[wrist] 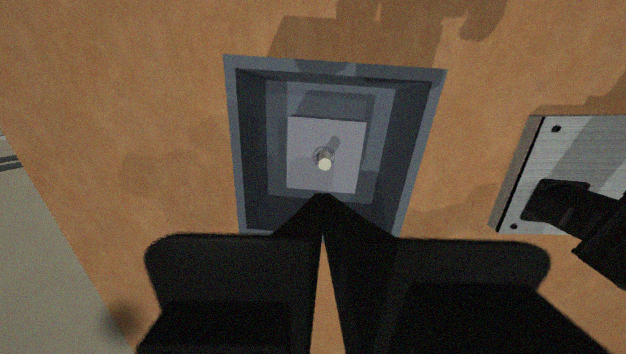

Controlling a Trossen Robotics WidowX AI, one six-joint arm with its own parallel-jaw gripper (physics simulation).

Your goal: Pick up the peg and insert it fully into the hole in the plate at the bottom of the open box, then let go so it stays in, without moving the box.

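Seen in the pictures: gripper, fingertip midpoint: (321,200); arm's base at its link origin: (551,201).
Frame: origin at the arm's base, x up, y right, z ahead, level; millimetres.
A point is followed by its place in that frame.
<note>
A pale cream peg (324,163) {x 66, y 44, z 330 mm} stands in the hole of the light grey plate (304,172) {x 36, y 20, z 353 mm}, its top end sticking up above the plate and throwing a short shadow; how deep it sits is hard to tell. The plate lies at the bottom of the open blue-grey box (230,115) {x 76, y 85, z 424 mm}, in the middle of the view. My gripper (321,200) {x 165, y 52, z 331 mm} is shut and empty, with its fingertips above the near part of the box, apart from the peg. The fingers hide part of the box's near wall.
A brushed metal base plate (560,155) {x 0, y 65, z 24 mm} with dark holes and a black arm part (565,200) {x 34, y 17, z 29 mm} on it stands at the right. The wooden table top (125,100) {x -22, y 83, z 628 mm} ends at a slanting edge at the left, with a pale grey surface (35,250) beyond.
</note>
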